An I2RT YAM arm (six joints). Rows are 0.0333 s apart.
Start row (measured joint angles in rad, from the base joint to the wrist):
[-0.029 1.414 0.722 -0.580 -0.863 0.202]
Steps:
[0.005 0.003 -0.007 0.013 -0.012 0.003]
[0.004 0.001 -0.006 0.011 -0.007 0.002]
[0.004 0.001 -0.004 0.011 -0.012 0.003]
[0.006 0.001 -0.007 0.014 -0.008 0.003]
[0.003 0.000 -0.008 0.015 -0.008 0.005]
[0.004 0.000 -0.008 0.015 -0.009 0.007]
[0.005 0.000 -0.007 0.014 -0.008 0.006]
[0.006 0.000 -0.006 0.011 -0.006 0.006]
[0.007 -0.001 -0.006 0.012 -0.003 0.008]
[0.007 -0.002 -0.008 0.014 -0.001 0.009]
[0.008 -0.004 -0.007 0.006 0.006 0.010]
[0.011 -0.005 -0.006 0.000 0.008 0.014]
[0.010 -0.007 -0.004 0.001 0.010 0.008]
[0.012 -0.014 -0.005 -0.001 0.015 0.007]
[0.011 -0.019 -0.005 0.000 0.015 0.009]
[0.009 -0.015 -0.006 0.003 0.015 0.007]
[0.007 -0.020 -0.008 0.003 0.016 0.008]
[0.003 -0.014 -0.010 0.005 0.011 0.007]
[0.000 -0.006 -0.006 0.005 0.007 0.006]
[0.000 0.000 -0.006 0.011 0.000 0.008]
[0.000 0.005 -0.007 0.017 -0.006 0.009]
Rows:
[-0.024 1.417 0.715 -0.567 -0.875 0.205]
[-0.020 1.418 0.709 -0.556 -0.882 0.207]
[-0.016 1.419 0.705 -0.545 -0.894 0.210]
[-0.010 1.420 0.698 -0.531 -0.902 0.213]
[-0.007 1.420 0.690 -0.516 -0.910 0.218]
[-0.003 1.420 0.682 -0.501 -0.919 0.225]
[0.002 1.420 0.675 -0.487 -0.927 0.231]
[0.008 1.420 0.669 -0.476 -0.933 0.237]
[0.015 1.419 0.663 -0.464 -0.936 0.245]
[0.022 1.417 0.655 -0.450 -0.937 0.254]
[0.030 1.413 0.648 -0.444 -0.931 0.264]
[0.041 1.408 0.642 -0.444 -0.923 0.278]
[0.051 1.401 0.638 -0.443 -0.913 0.286]
[0.063 1.387 0.633 -0.444 -0.898 0.293]
[0.074 1.368 0.628 -0.444 -0.883 0.302]
[0.083 1.353 0.622 -0.441 -0.868 0.309]
[0.090 1.333 0.614 -0.438 -0.852 0.317]
[0.093 1.319 0.604 -0.433 -0.841 0.324]
[0.093 1.313 0.598 -0.428 -0.834 0.330]
[0.093 1.313 0.592 -0.417 -0.834 0.338]
[0.093 1.318 0.585 -0.400 -0.840 0.347]

